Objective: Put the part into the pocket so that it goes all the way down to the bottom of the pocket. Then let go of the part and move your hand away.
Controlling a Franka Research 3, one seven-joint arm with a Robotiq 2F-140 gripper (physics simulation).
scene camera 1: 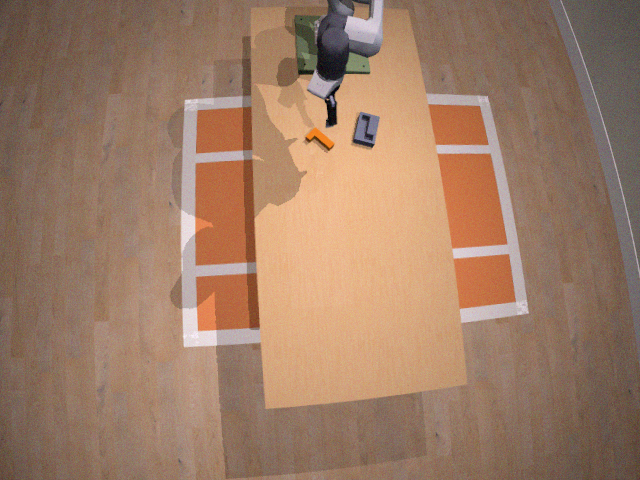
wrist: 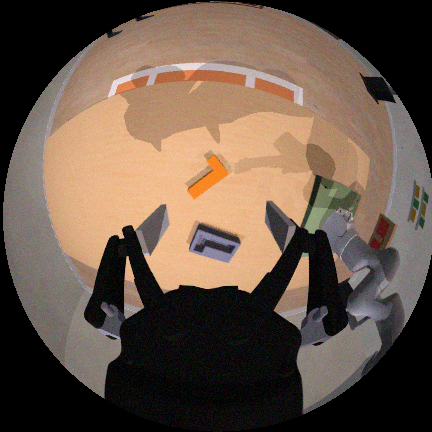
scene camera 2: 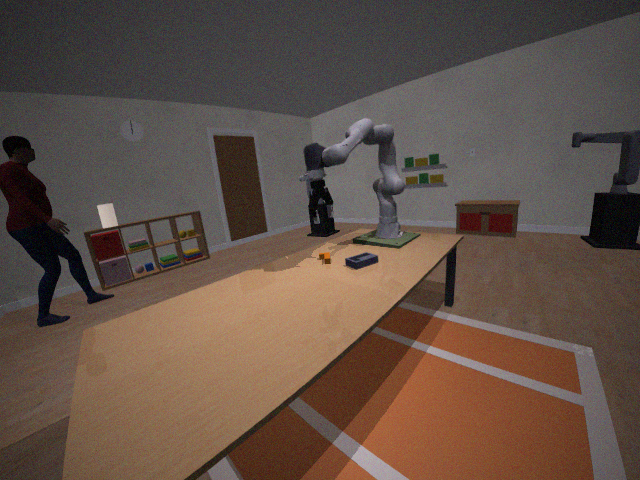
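Observation:
The orange L-shaped part [scene camera 1: 321, 139] [scene camera 2: 326, 257] [wrist: 209, 179] lies flat on the table. The blue-grey block [scene camera 1: 359, 135] [scene camera 2: 361, 260] [wrist: 198, 234] lies beside it, towards the table's right side in the first scene view, apart from the part. Its L-shaped pocket [wrist: 215, 246] faces up and holds no part. My gripper [scene camera 1: 331, 124] [wrist: 215, 212] is open and empty. It hangs well above the table. In the wrist view the block shows low between the fingertips, and the part shows beyond them. The fingertips are hard to make out in the second scene view.
The green base plate [scene camera 1: 358, 66] [scene camera 2: 408, 239] [wrist: 310, 215] carries the arm at the table's far end. The wooden table [scene camera 1: 361, 310] [scene camera 2: 206, 351] stands over an orange and white floor marking. A person [scene camera 2: 31, 206] stands at the left in the second scene view.

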